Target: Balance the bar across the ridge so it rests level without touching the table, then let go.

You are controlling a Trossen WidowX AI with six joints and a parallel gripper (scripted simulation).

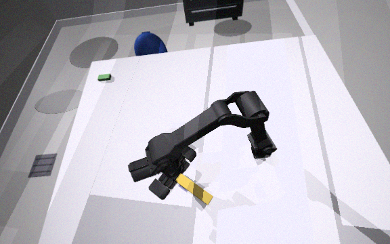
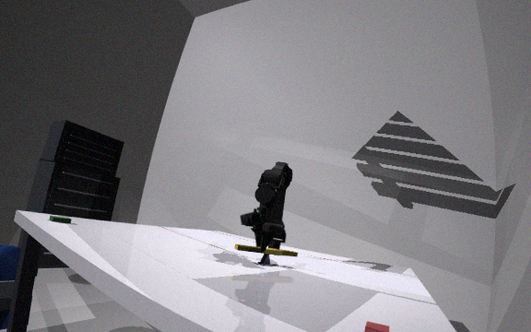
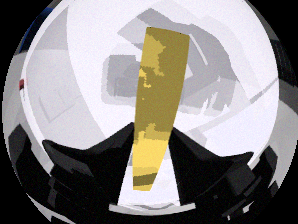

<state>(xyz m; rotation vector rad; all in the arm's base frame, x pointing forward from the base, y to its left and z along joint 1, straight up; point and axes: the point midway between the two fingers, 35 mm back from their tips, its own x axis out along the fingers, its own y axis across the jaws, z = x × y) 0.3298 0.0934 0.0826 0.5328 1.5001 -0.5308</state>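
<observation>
Right now my gripper tip is 2 cm past the yellow bar and 2 cm to the right of it. Round my gripper tip: red block (41 cm ahead, 41 cm to the left, 3 cm below); then green block (41 cm ahead, 59 cm to the right, 4 cm below).
</observation>
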